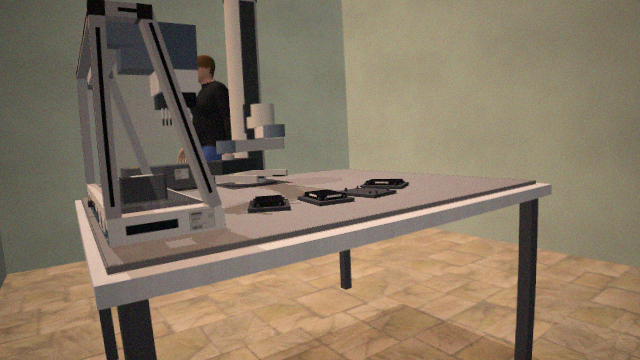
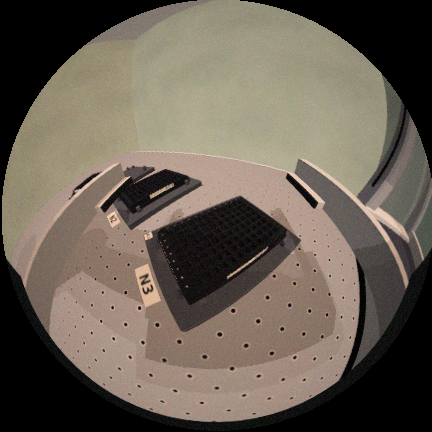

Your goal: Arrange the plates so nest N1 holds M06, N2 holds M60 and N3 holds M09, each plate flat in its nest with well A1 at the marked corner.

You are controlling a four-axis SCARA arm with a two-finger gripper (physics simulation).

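Pixels of known places: gripper, between the fingertips: (image 1: 273,175) (image 2: 206,163); arm's base, origin of its link: (image 1: 251,186).
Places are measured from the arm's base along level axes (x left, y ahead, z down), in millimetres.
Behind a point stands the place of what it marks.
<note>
My gripper (image 1: 274,176) @(z -107, x -226, y 677 mm) (image 2: 206,163) @(z -107, x -226, y 677 mm) is open and empty, raised above the table behind nest N3, its fingers wide apart. A black plate (image 1: 269,200) @(z -38, x -259, y 707 mm) (image 2: 222,245) @(z -37, x -252, y 658 mm) lies flat in nest N3 (image 1: 269,209) (image 2: 240,300); an A1 tag (image 2: 148,235) @(z -25, x -163, y 631 mm) marks one nest corner. Another black plate (image 1: 326,194) @(z -38, x -84, y 748 mm) (image 2: 154,188) @(z -39, x -95, y 701 mm) sits in nest N2 (image 1: 327,203) (image 2: 172,203). A nest with bare pins (image 1: 370,192) @(z -29, x 68, y 780 mm) (image 2: 144,171) @(z -24, x 55, y 769 mm) stands beyond it, and a third black plate (image 1: 385,182) @(z -35, x 244, y 666 mm) sits on a base farther back. The plate names are not readable, and no N1 label can be made out.
A gantry machine (image 1: 115,227) @(z -53, x -689, y 850 mm) stands at the left end of the table (image 1: 450,192) @(z -13, x 293, y 922 mm). The arm's column (image 1: 234,75) @(z -516, x -64, y 39 mm) rises behind the table. A person (image 1: 212,107) stands behind, beside the column. A dark box (image 1: 143,188) is inside the gantry frame.
</note>
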